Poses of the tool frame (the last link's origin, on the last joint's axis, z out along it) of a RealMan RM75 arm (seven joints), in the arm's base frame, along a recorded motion.
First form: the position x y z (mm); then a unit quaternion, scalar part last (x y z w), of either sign.
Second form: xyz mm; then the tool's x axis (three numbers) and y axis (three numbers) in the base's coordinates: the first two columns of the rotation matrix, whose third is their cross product. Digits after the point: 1 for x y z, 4 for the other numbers.
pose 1, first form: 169.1 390.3 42.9 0.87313 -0.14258 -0.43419 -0.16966
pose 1, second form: 169.1 390.3 42.9 0.5823 -0.1017 -0.8066 -0.3963 -0.9018 -0.1725
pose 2, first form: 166.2 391.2 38.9 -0.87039 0.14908 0.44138 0.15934
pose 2, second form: 166.2 391.2 38.9 0.5659 -0.1189 -0.8158 -0.4002 -0.9048 -0.1458
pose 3, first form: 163.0 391.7 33.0 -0.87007 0.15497 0.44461 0.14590
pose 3, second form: 163.0 391.7 33.0 0.5566 -0.1399 -0.8189 -0.3994 -0.9094 -0.1161
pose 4, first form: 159.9 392.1 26.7 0.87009 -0.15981 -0.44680 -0.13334
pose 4, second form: 159.9 392.1 26.7 0.5497 -0.1589 -0.8201 -0.3972 -0.9134 -0.0892
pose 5, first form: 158.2 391.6 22.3 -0.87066 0.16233 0.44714 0.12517
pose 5, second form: 158.2 391.6 22.3 0.5474 -0.1707 -0.8193 -0.3946 -0.9160 -0.0728
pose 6, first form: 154.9 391.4 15.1 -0.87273 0.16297 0.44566 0.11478
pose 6, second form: 154.9 391.4 15.1 0.5497 -0.1822 -0.8153 -0.3868 -0.9205 -0.0551
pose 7, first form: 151.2 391.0 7.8 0.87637 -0.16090 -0.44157 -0.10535
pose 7, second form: 151.2 391.0 7.8 0.5583 -0.1890 -0.8079 -0.3751 -0.9260 -0.0426
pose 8, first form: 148.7 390.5 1.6 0.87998 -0.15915 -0.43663 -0.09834
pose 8, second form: 148.7 390.5 1.6 0.5681 -0.1942 -0.7997 -0.3660 -0.9300 -0.0341
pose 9, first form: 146.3 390.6 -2.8 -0.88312 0.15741 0.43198 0.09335
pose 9, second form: 146.3 390.6 -2.8 0.5772 -0.1974 -0.7924 -0.3587 -0.9330 -0.0289
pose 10, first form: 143.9 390.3 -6.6 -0.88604 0.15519 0.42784 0.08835
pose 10, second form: 143.9 390.3 -6.6 0.5857 -0.1994 -0.7856 -0.3506 -0.9362 -0.0238
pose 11, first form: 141.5 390.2 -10.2 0.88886 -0.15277 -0.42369 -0.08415
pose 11, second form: 141.5 390.2 -10.2 0.5943 -0.2003 -0.7789 -0.3429 -0.9392 -0.0201
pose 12, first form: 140.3 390.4 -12.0 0.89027 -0.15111 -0.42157 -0.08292
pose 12, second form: 140.3 390.4 -12.0 0.5989 -0.1991 -0.7757 -0.3390 -0.9406 -0.0202
